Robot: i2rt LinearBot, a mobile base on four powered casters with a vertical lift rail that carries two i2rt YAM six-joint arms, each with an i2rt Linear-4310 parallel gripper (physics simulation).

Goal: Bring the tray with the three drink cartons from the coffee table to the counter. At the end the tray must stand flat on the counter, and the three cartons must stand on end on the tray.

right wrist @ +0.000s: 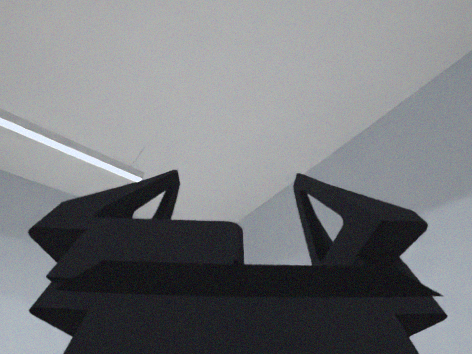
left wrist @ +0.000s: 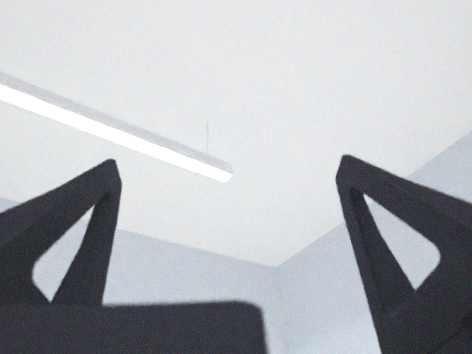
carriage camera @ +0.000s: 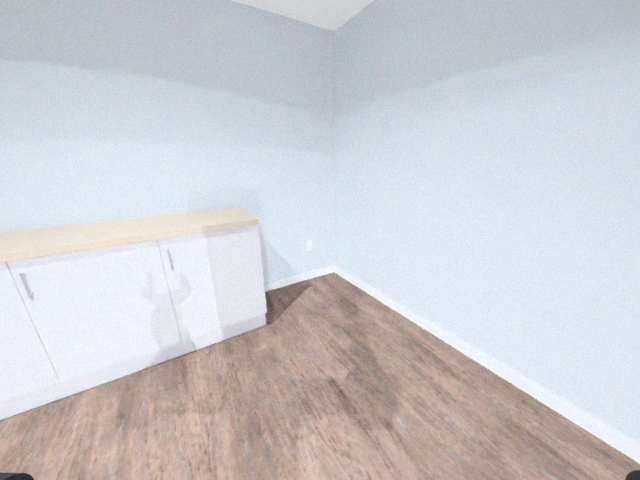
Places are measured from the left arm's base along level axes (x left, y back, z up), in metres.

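Where they show: left gripper, fingertip midpoint: [left wrist: 231, 168]; right gripper, fingertip midpoint: [right wrist: 237, 178].
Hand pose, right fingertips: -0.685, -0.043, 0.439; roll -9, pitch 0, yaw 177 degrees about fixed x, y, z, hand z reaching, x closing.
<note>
After its pixels a point has its place, as x, y, z.
The counter [carriage camera: 129, 227] {0.848, -1.308, 0.068} has a light wooden top over white cabinets and stands along the wall at the left in the carriage view. Its right end shows near the middle of that view. No tray, carton or coffee table shows in the three views. My left gripper [left wrist: 231, 168] {0.001, -0.031, 0.441} is open and empty, its fingertips wide apart and pointing up toward the ceiling. My right gripper [right wrist: 237, 178] {-0.685, -0.043, 0.439} is open and empty too, also pointing up toward the ceiling. Both grippers are away from the counter.
White cabinet doors [carriage camera: 98, 304] {0.892, -1.015, -0.290} with grey handles form the counter's front. A wall [carriage camera: 491, 206] {-1.306, -1.252, 0.174} runs along the right side and meets the back wall in a corner beyond the counter's right end. A long ceiling lamp [left wrist: 125, 140] {0.370, -0.657, 1.235} [right wrist: 75, 154] {0.341, -0.682, 1.235} hangs overhead.
</note>
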